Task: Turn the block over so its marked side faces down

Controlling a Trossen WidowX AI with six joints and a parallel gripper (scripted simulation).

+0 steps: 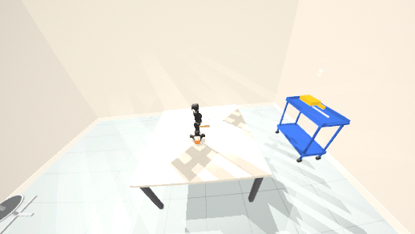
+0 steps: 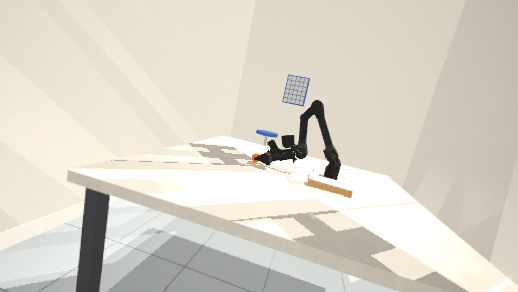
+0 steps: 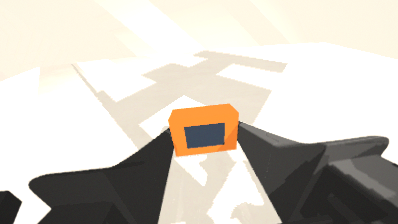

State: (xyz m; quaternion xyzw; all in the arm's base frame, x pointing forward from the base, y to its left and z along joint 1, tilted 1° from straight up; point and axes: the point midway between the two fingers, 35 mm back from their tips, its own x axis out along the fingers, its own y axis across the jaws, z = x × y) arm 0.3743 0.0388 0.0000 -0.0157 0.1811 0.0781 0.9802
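The orange block lies 10 mm behind my gripper tip.
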